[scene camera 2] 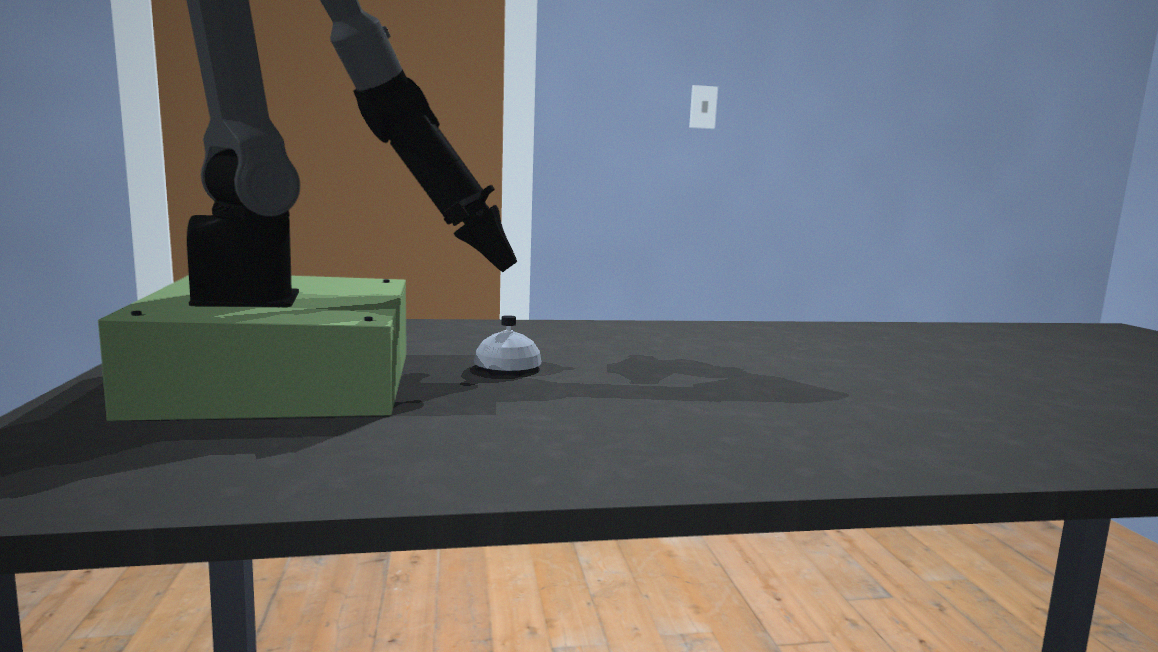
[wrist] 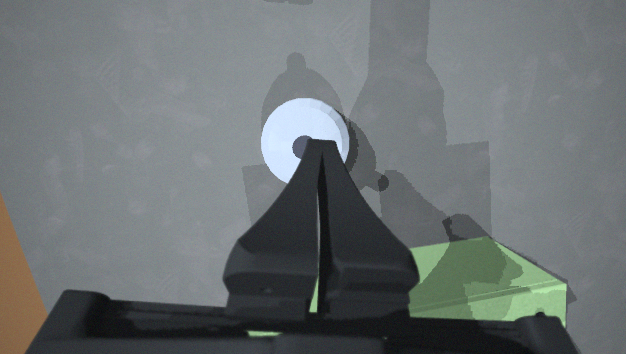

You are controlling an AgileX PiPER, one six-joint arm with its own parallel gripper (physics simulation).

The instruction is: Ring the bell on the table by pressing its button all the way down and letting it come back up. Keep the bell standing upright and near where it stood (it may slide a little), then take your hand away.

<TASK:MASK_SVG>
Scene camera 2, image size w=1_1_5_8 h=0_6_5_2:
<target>gripper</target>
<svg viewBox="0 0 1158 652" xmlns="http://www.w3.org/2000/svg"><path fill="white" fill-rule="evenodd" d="M457 160L432 176L422 188L444 216L447 224L452 223L456 226L463 221L465 225L456 230L454 235L474 247L496 268L504 272L514 265L517 259L503 230L498 207L493 205L489 208L485 203L489 194L495 188L489 185L482 189L461 159Z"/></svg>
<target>domed bell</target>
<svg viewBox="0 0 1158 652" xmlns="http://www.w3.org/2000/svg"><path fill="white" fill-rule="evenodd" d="M502 316L501 325L506 326L506 330L495 333L482 341L475 353L474 363L479 366L475 371L488 372L492 376L510 375L517 377L525 373L538 373L539 366L541 365L539 349L531 339L511 330L511 326L516 325L516 316Z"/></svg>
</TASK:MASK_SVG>
